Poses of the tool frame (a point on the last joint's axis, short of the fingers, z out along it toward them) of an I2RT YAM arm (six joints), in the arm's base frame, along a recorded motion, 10 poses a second.
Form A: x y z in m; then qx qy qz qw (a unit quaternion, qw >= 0).
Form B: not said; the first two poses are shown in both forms.
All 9 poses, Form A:
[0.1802 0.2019 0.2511 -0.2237 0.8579 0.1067 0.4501]
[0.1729 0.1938 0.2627 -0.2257 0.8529 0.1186 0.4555]
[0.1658 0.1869 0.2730 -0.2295 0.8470 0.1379 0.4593]
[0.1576 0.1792 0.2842 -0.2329 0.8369 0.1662 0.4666]
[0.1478 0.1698 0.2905 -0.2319 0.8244 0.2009 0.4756]
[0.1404 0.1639 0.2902 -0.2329 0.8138 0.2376 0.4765]
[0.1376 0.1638 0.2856 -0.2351 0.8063 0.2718 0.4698]
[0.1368 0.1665 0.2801 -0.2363 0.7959 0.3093 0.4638]
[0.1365 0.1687 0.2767 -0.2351 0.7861 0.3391 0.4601]
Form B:
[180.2 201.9 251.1 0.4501 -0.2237 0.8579 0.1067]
[172.9 193.8 262.7 0.4555 -0.2257 0.8529 0.1186]
[165.8 186.9 273.0 0.4593 -0.2295 0.8470 0.1379]
[157.6 179.2 284.2 0.4666 -0.2329 0.8369 0.1662]
[147.8 169.8 290.5 0.4756 -0.2319 0.8244 0.2009]
[140.4 163.9 290.2 0.4765 -0.2329 0.8138 0.2376]
[137.6 163.8 285.6 0.4698 -0.2351 0.8063 0.2718]
[136.8 166.5 280.1 0.4638 -0.2363 0.7959 0.3093]
[136.5 168.7 276.7 0.4601 -0.2351 0.7861 0.3391]

